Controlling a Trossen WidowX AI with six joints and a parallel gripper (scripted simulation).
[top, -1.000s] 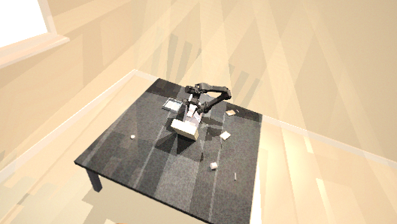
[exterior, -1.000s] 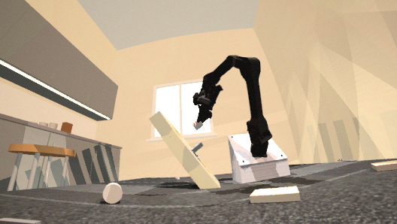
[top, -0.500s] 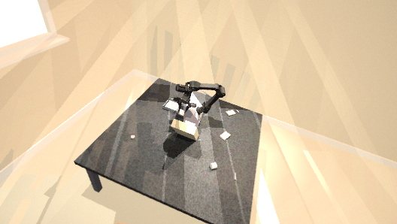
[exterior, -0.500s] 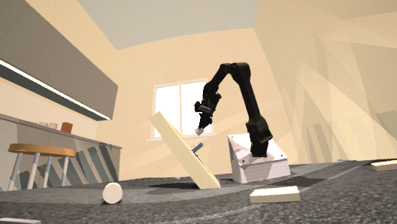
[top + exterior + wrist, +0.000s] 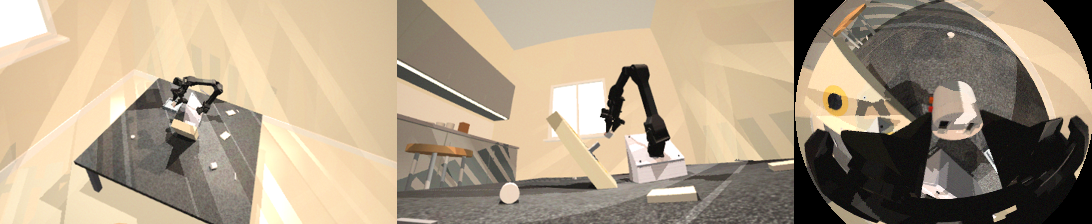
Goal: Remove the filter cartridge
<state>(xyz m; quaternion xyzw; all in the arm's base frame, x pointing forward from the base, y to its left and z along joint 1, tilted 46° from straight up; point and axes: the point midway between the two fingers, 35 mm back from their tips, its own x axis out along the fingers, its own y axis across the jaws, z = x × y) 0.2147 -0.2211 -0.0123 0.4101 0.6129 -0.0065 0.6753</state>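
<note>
Now: the grey tray 25 cm behind my gripper tip, 11 cm to the right of it and 26 cm below it. The rest, counted from my gripper tip: tan service panel 12 cm ahead, 19 cm to the left, 10 cm below; thin stick 24 cm ahead, 68 cm to the left, 26 cm below; round filter cartridge right at my gripper tip.
</note>
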